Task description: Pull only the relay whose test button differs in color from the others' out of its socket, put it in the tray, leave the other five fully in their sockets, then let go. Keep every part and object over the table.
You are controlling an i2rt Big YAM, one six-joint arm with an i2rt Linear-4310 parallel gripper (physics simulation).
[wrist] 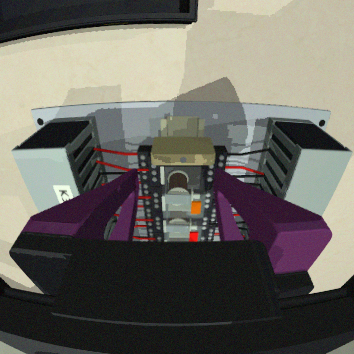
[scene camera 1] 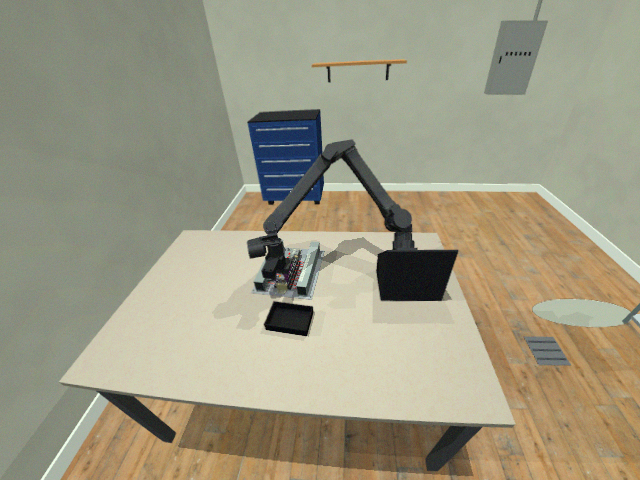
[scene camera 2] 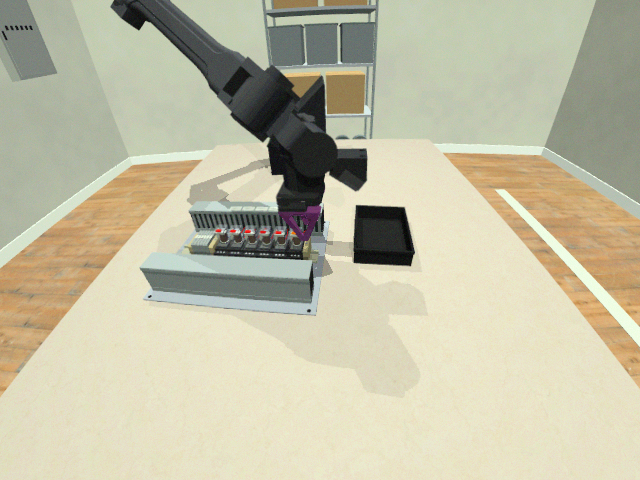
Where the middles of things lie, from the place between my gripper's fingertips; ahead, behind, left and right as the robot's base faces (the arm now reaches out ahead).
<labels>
I see my gripper 40 mm above the beige end block (wrist: 166, 150). Also, from my hand: black tray (scene camera 2: 372, 233) 150 mm to the left, 60 mm below, 50 mm behind; then mounting plate (scene camera 2: 317, 242) 130 mm to the right, 60 mm below, 10 mm behind.
</labels>
